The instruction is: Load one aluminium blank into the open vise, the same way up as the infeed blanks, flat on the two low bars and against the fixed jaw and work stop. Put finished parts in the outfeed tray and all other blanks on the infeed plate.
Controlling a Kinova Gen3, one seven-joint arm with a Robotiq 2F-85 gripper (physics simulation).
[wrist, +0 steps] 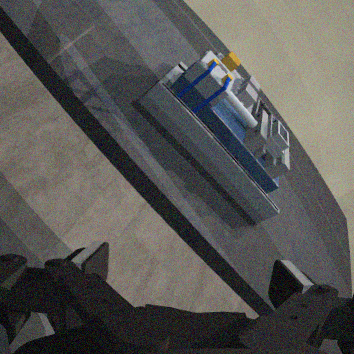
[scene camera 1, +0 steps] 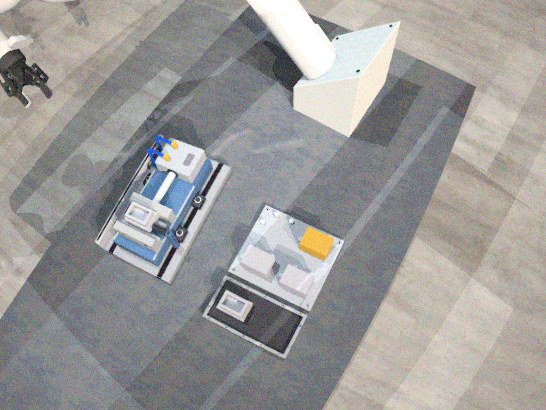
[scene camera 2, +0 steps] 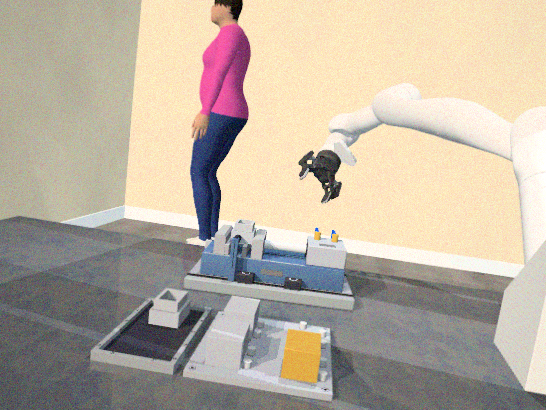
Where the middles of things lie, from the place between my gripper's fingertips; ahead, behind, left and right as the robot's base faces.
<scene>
Right now the infeed plate [scene camera 2: 265, 373] is 50 mm ahead of my hand, 690 mm to the left of it and 140 mm below it. Also, from my hand: dark outfeed tray [scene camera 1: 276, 327]: 200 mm ahead, 680 mm to the left, 150 mm below; brass blank [scene camera 2: 302, 352]: 10 mm ahead, 740 mm to the left, 130 mm below.
</scene>
